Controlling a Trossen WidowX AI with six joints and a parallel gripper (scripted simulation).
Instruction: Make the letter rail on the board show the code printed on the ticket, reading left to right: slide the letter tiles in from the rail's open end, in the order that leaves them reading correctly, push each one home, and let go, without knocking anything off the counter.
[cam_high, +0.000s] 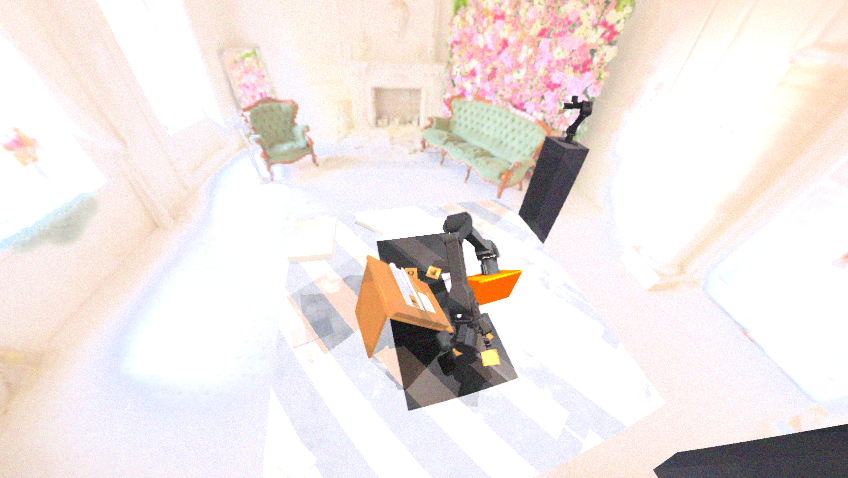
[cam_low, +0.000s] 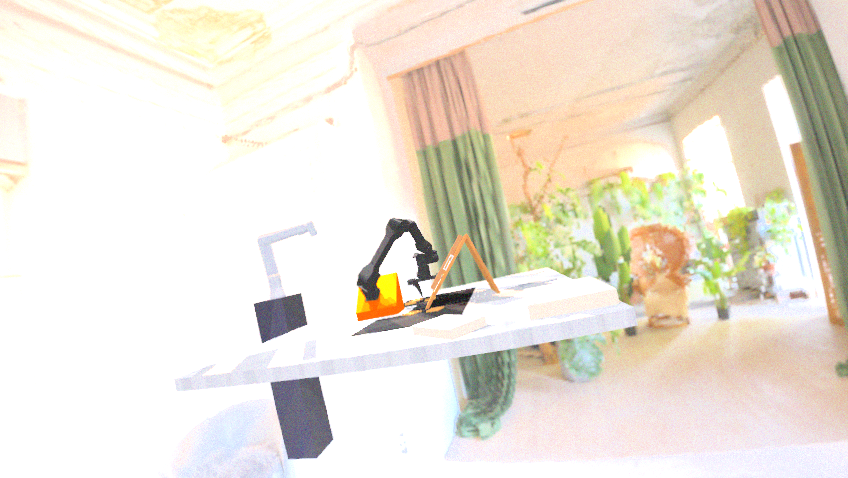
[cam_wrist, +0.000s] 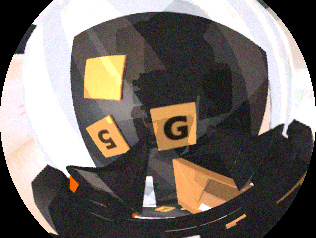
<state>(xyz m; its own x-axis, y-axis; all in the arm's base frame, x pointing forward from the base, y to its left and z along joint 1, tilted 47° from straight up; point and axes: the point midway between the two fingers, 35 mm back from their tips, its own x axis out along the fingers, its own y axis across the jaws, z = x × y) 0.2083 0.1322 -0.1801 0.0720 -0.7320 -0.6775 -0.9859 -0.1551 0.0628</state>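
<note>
Now: gripper tip 20 mm above the tile marked g. Round my gripper tip: black mat: 220 mm to the right, 20 mm below; tile marked 5: 100 mm behind, 20 mm to the right, 20 mm below; ticket: 90 mm ahead, 160 mm to the right, 60 mm above.
</note>
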